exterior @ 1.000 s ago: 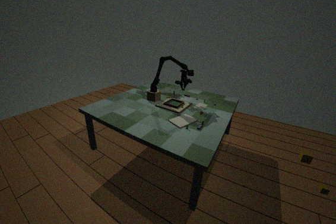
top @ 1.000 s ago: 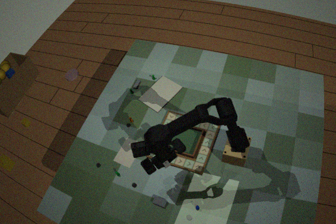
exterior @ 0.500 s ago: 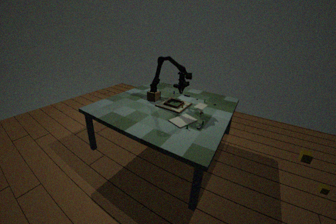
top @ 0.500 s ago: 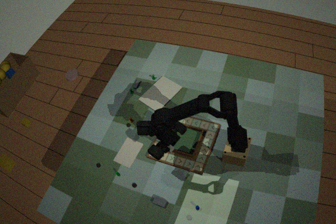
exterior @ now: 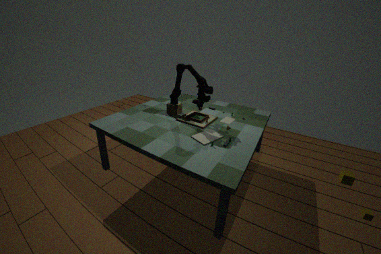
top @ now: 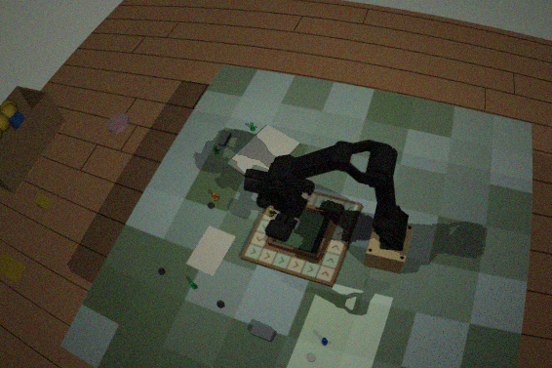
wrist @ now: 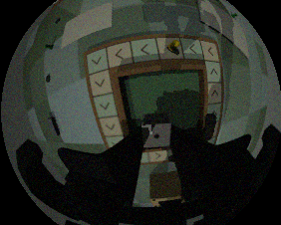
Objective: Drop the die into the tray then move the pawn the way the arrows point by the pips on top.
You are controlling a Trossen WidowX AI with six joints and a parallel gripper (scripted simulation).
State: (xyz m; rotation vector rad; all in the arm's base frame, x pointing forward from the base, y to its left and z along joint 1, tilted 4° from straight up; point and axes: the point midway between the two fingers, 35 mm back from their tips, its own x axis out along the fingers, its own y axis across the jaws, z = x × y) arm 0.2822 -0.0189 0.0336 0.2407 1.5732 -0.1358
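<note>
Now: the yellow pawn 90 mm ahead of my gripper tip, 70 mm to the right of it and 70 mm below it. Round my gripper tip: orange pawn (290 mm ahead, 100 mm to the right, 80 mm below); then die (right at my gripper tip); then dark green dice tray (20 mm behind, 20 mm to the right, 90 mm below).
</note>
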